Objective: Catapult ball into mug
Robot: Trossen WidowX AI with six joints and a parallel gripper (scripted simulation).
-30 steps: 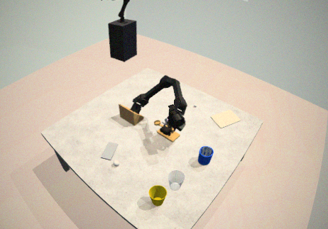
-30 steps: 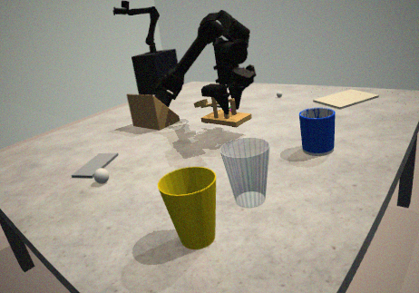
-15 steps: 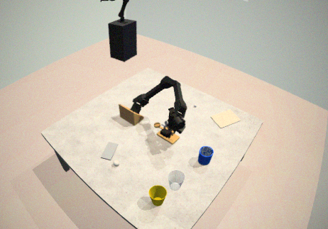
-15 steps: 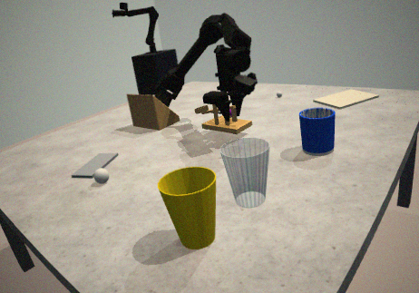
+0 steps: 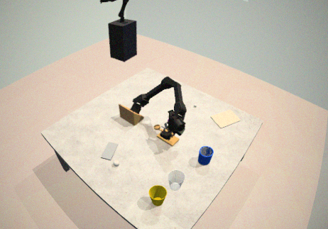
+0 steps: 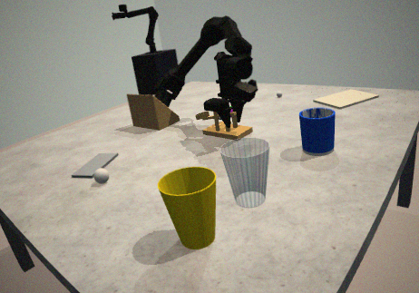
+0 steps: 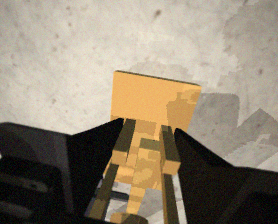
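Right now the purple ball is 110 mm behind my gripper tip, 160 mm to the left of it and 20 mm below it. From my gripper tip the other things lie so: blue mug: 280 mm ahead, 40 mm to the right; wooden catapult: 60 mm behind, 30 mm to the left, 20 mm above; green ball: 140 mm behind, 210 mm to the left, 20 mm below.
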